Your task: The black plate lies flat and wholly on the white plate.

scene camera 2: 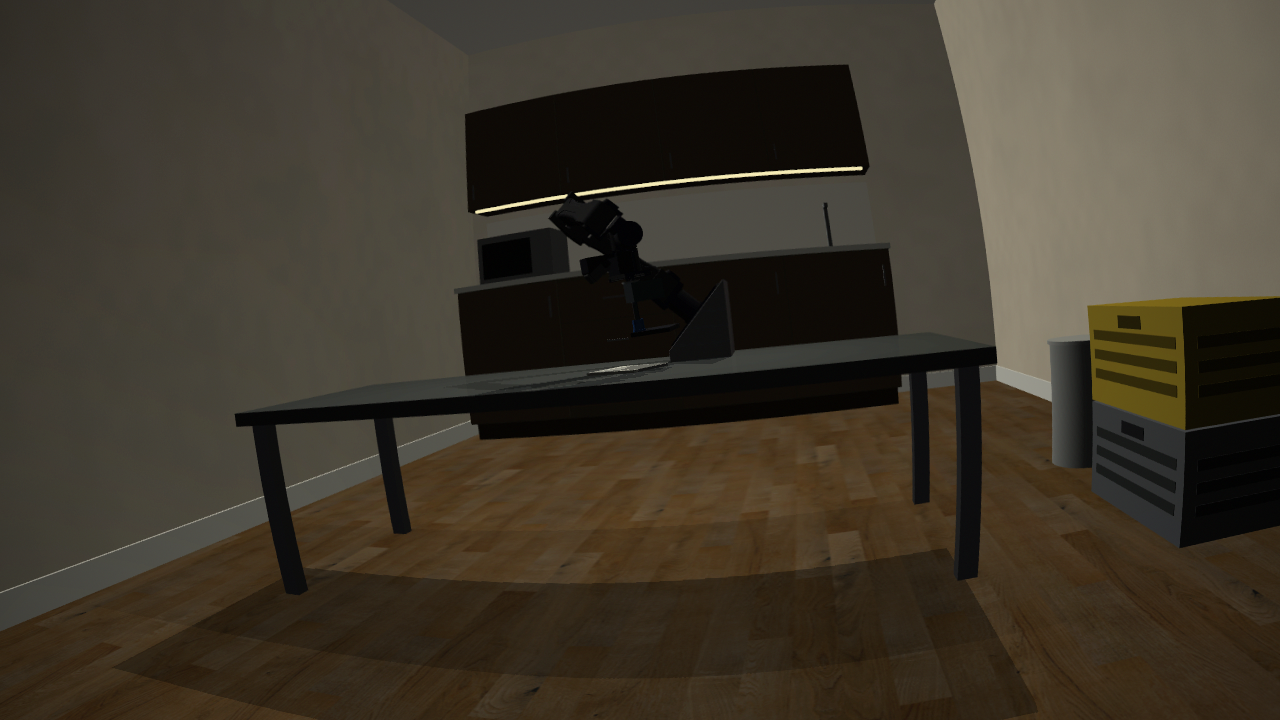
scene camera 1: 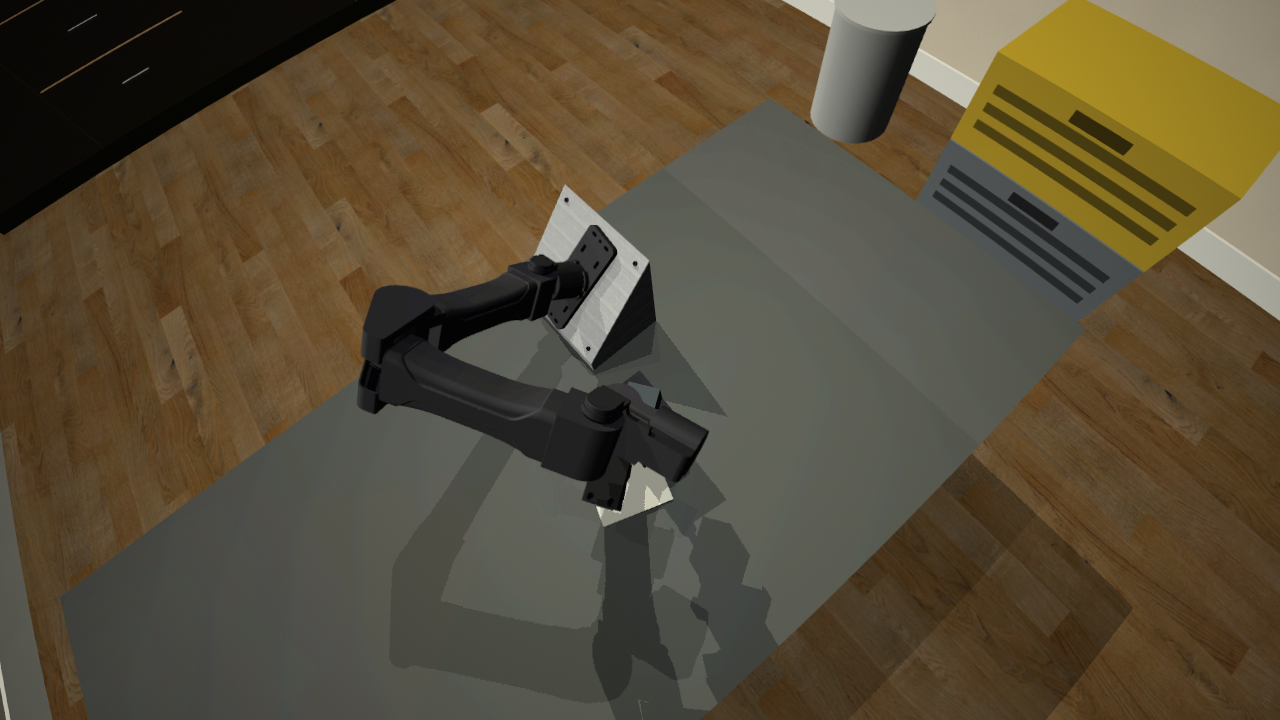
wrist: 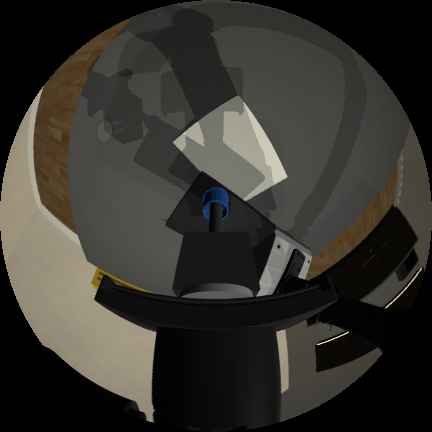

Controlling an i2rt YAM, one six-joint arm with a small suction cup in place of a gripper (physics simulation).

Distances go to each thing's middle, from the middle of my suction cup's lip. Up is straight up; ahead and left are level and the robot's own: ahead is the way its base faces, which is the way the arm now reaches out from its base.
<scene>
My suction cup is now 1 cm past the white plate (scene camera 1: 646,489), 4 cm to the left of it and 9 cm above it. Also, from my suction cup: black plate (wrist: 187,215) (4 cm behind, 3 cm to the left, 1 cm below).
</scene>
